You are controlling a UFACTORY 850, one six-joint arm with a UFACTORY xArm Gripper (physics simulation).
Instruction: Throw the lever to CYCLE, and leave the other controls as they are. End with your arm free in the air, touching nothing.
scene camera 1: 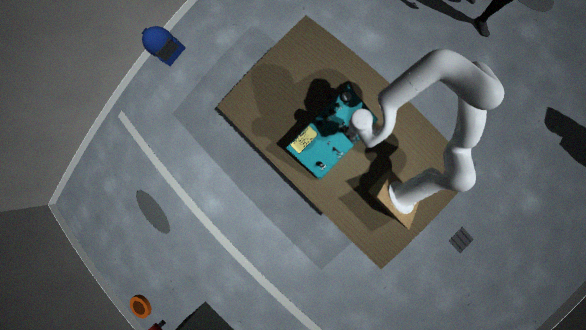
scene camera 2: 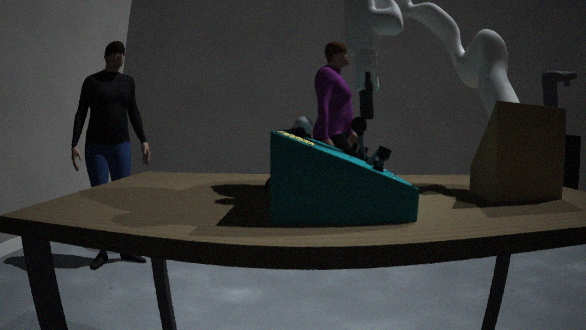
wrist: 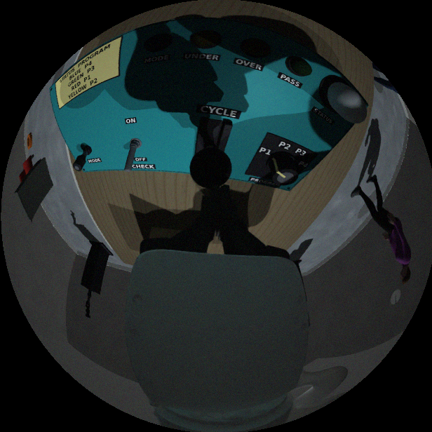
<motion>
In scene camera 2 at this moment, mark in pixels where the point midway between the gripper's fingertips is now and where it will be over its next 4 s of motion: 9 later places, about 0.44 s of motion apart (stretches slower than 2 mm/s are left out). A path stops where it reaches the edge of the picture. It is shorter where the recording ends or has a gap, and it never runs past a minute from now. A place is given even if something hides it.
The gripper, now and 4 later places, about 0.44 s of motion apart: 366, 119; 364, 121; 381, 121; 378, 80; 379, 75
</motion>
